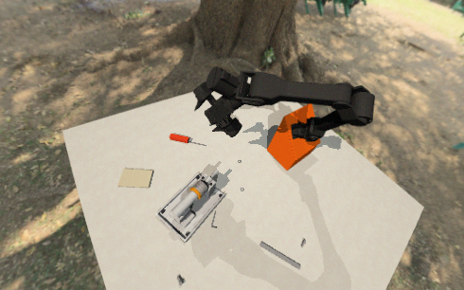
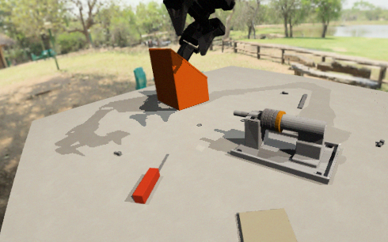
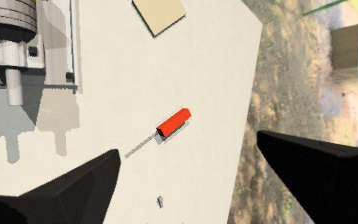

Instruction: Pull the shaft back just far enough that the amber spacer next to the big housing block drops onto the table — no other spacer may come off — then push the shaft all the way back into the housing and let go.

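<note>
My gripper tip is 19 cm above the grey shaft, 14 cm to the right of it and 5 cm short of it. The rest, counted from my gripper tip: grey spacer: 19 cm below, 15 cm to the left, 8 cm ahead; then amber spacer: 19 cm below, 16 cm to the left, 9 cm ahead; then allen key: 27 cm to the left, 27 cm below, 7 cm ahead.
</note>
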